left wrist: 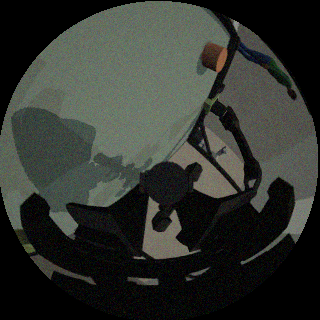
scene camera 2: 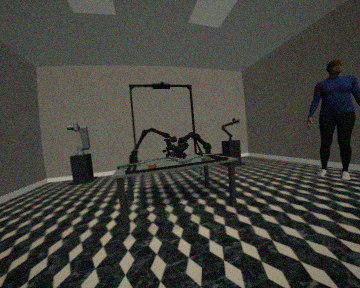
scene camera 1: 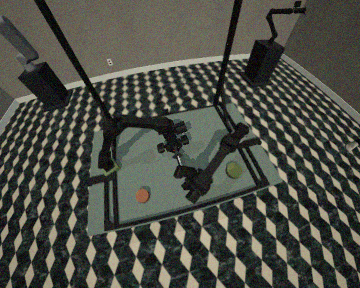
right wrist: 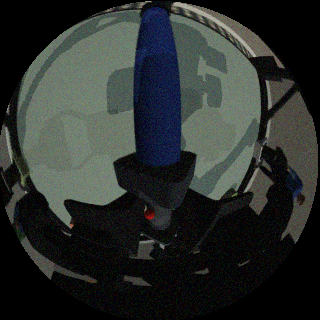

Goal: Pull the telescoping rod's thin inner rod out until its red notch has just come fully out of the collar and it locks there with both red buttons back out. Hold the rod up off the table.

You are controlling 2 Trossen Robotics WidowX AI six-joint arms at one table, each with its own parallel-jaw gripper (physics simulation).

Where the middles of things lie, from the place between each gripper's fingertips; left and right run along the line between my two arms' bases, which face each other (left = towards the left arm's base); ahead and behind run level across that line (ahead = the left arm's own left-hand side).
Now: the thin pale inner rod [left wrist: 166, 182] 3 cm behind my right hand and 2 cm above it. Round my right hand: telescoping rod [right wrist: 159, 172] (4 cm behind, 2 cm above).
I see my left gripper 140 mm past the thin pale inner rod and 10 mm above it. Round my left hand: telescoping rod (150 mm behind, 10 mm below).
